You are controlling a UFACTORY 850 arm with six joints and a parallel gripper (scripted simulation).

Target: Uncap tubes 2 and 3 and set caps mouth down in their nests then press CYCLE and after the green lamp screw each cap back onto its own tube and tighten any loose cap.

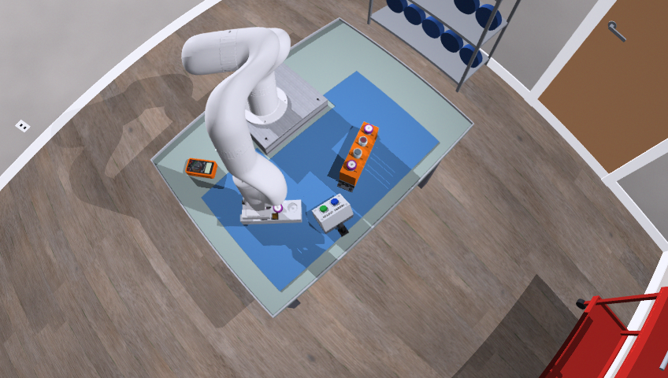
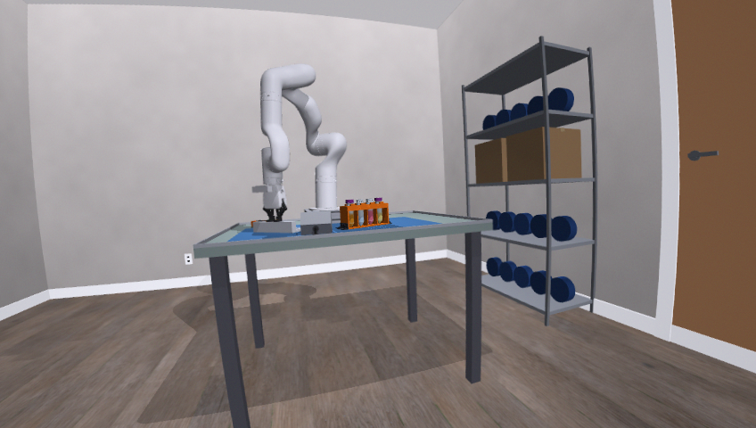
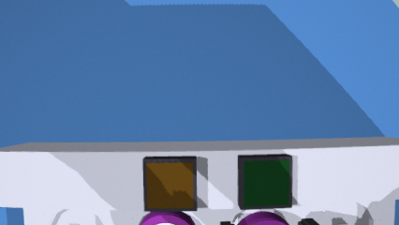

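The blue cycle key is 200 mm ahead of my hand, 160 mm to the left of it and 20 mm above it. From my hand the other things lie so: green ready key (180 mm ahead, 120 mm to the left, 20 mm above); then grey key housing (210 mm ahead, 140 mm to the left, 10 mm above).
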